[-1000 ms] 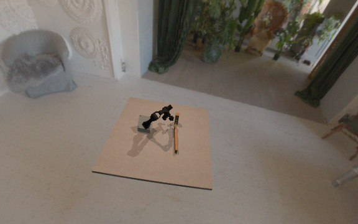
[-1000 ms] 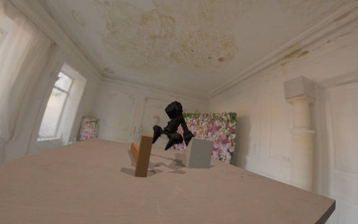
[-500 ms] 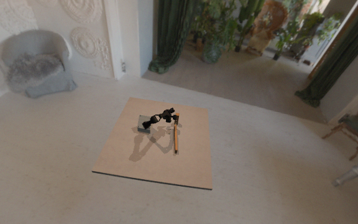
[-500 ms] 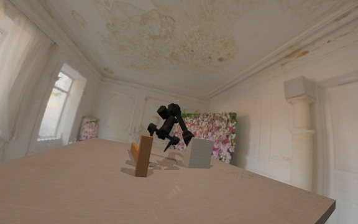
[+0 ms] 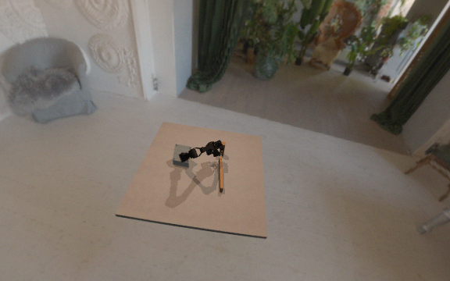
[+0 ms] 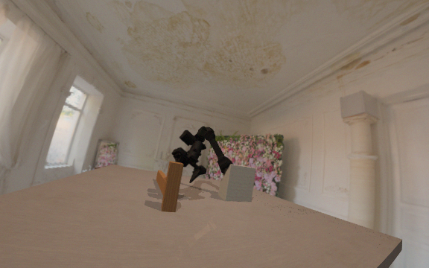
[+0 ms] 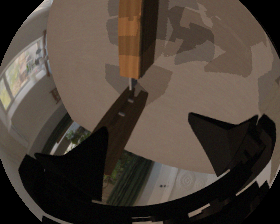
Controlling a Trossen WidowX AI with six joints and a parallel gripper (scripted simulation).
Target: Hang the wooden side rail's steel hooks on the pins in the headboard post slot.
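Now: gripper tip 80 mm to the right of the wooden headboard post, 50 mm short of it and 20 mm above it.
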